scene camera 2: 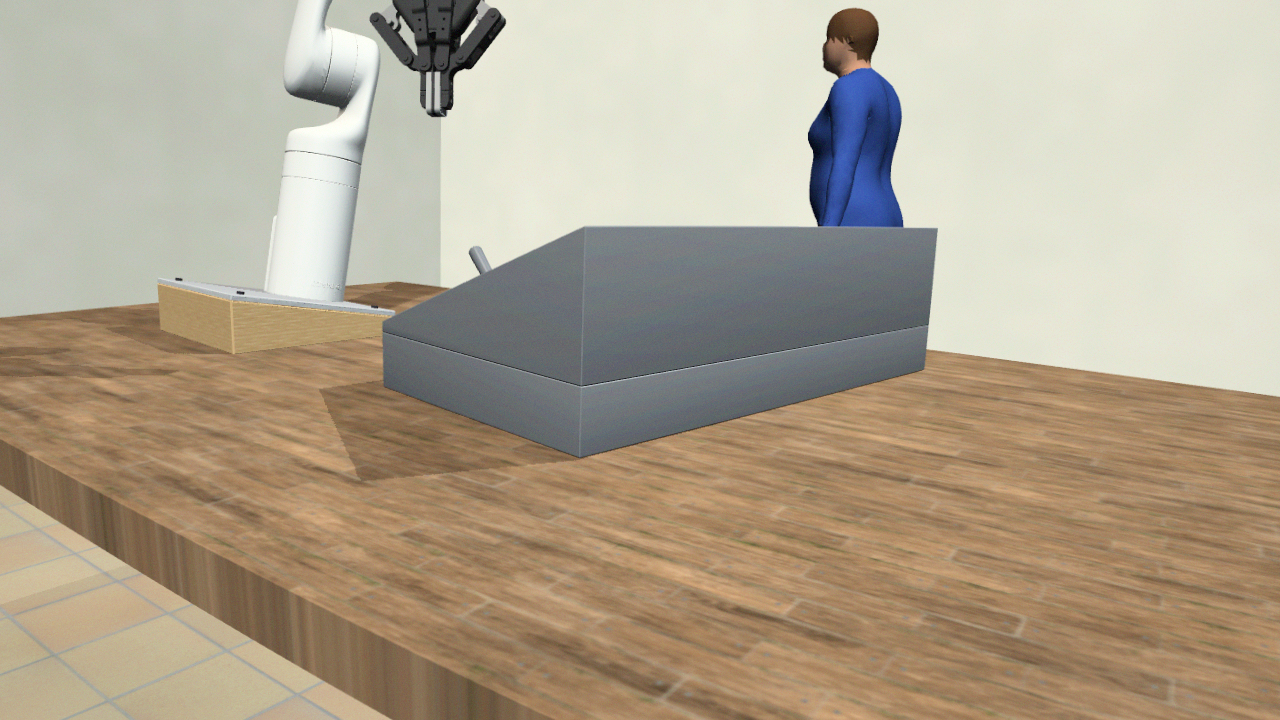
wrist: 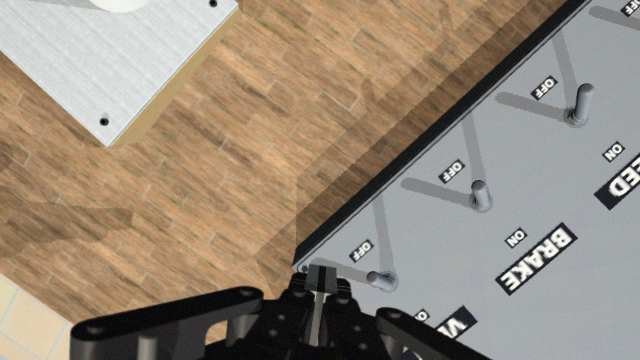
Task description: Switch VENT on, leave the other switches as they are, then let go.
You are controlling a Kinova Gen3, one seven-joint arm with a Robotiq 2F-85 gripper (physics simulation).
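Frame: origin at the arm's base, x ahead, y left, z up, level; metres.
Seen in the pictures: gripper, fingertip midpoint: (scene camera 2: 436, 115) (wrist: 319, 284); arm's base, origin of the base link: (scene camera 2: 305, 296).
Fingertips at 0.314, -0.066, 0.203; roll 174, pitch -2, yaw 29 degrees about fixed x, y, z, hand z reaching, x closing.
Note:
Offsets run from my fingertips to a thing's top centre, as dx, dy, dz. "*": to the spot under its first point. Level surfaces: height alone.
The grey sloped switch panel (scene camera 2: 760, 286) (wrist: 565, 320) stands on the table. In the wrist view the VENT switch {+0.083, -0.019, -0.115} (wrist: 382, 280) is the lowest lever, beside the panel's corner; its lever seems to lean to the OFF side. Its name label {+0.165, -0.034, -0.128} (wrist: 457, 322) and ON label {* +0.142, -0.026, -0.140} (wrist: 422, 316) are partly hidden by the gripper. The BRAKE lever {+0.104, +0.099, -0.115} (wrist: 480, 195) and the SPEED lever {+0.124, +0.217, -0.115} (wrist: 581, 104), its label cut off, also seem to lean towards OFF. My gripper (scene camera 2: 435, 111) (wrist: 319, 284) is shut and empty, high above the panel, left of the VENT lever in the wrist view.
The white arm's base plate (wrist: 120, 65) lies on a wooden block (scene camera 2: 295, 327) left of the panel. A lever (scene camera 2: 480, 259) shows above the slope; which one, I cannot tell. A person in blue (scene camera 2: 854, 152) stands behind the panel. The wooden table {dz -0.241} (scene camera 2: 805, 537) has an edge at lower left.

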